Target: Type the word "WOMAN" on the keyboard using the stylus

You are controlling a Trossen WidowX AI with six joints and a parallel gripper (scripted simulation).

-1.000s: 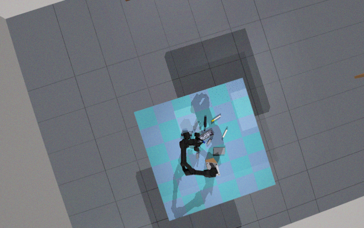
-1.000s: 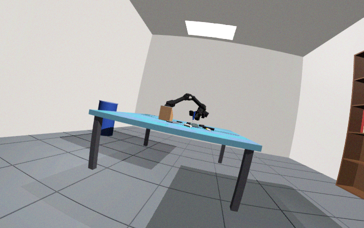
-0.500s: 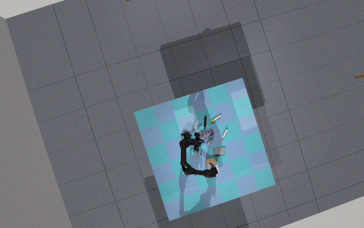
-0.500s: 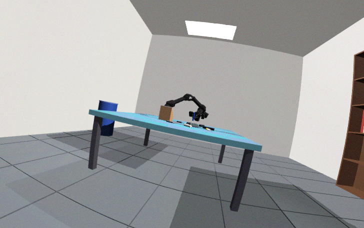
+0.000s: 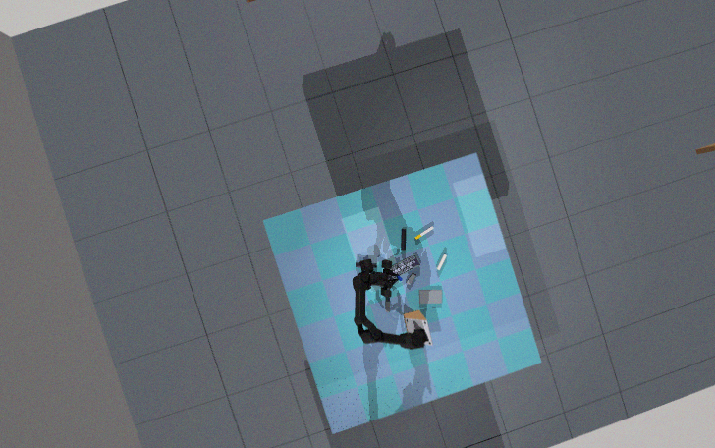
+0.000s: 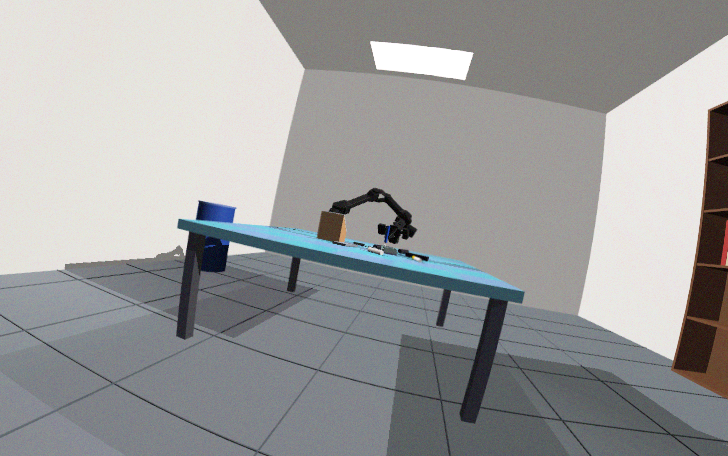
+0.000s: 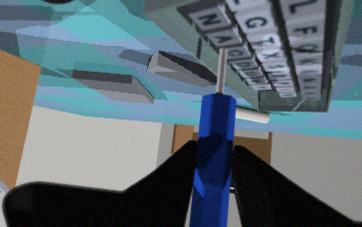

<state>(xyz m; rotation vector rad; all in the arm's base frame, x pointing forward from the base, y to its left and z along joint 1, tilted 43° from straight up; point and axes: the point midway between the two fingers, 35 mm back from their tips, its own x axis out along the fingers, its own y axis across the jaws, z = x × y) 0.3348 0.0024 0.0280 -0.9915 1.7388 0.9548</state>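
The stylus lies 10 mm below my gripper tip. Also, from my gripper tip: O key 50 mm ahead, 90 mm to the right, 60 mm below; then stylus tip 50 mm below; then M key 50 mm ahead, 70 mm to the right, 60 mm below.
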